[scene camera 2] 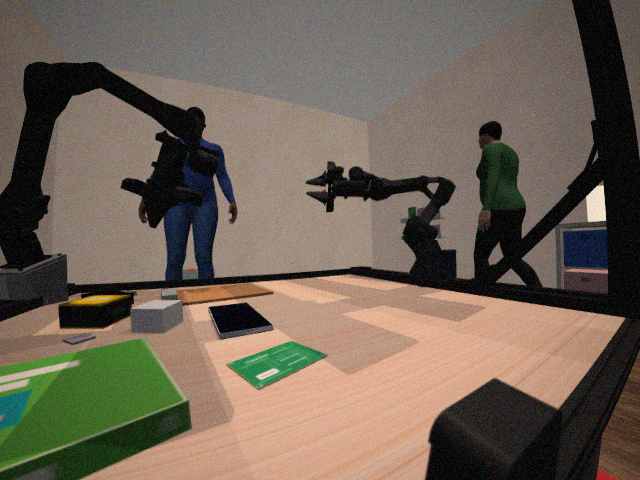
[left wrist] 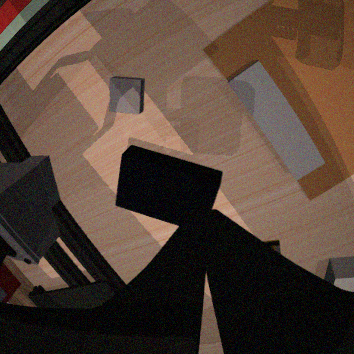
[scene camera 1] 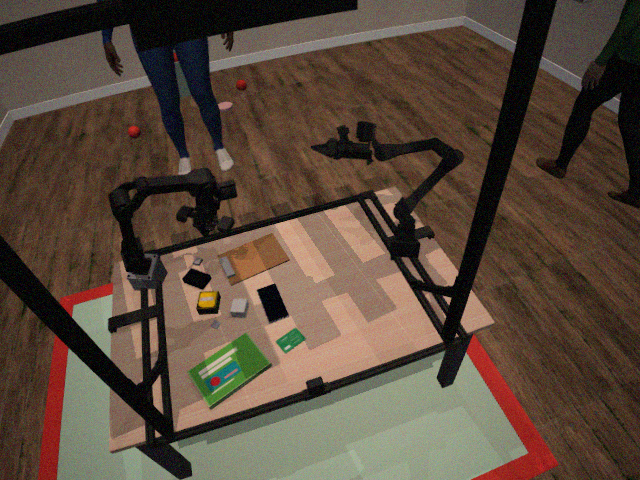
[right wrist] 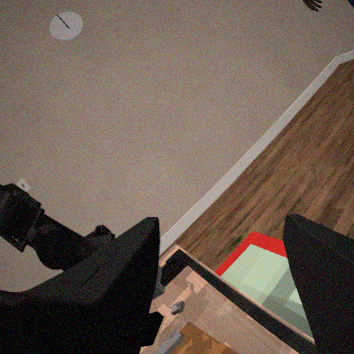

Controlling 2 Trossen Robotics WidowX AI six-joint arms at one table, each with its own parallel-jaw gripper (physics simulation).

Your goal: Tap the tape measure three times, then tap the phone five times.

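The yellow and black tape measure (scene camera 1: 208, 301) (scene camera 2: 98, 310) lies at the left of the table. The phone (scene camera 1: 272, 302) (scene camera 2: 240, 319), dark with a silver edge, lies flat to its right, beyond a grey box. My left gripper (scene camera 1: 207, 232) (scene camera 2: 154, 225) (left wrist: 202, 221) is shut and empty, pointing down above the table's far left part. It is behind the tape measure and well above it, and touches nothing. The phone does not show in the left wrist view. My right gripper (scene camera 1: 313, 147) (scene camera 2: 308, 189) (right wrist: 222, 227) is partly open and empty, held high and level, far from both objects.
A black block (scene camera 1: 196, 278) (left wrist: 167, 185) lies behind the tape measure. The grey box (scene camera 1: 238, 307) (scene camera 2: 156, 316) stands between tape measure and phone. A brown board (scene camera 1: 263, 258) (scene camera 2: 227, 292) lies behind, a green card (scene camera 1: 291, 340) (scene camera 2: 276, 364) and green box (scene camera 1: 253, 356) (scene camera 2: 113, 397) in front.
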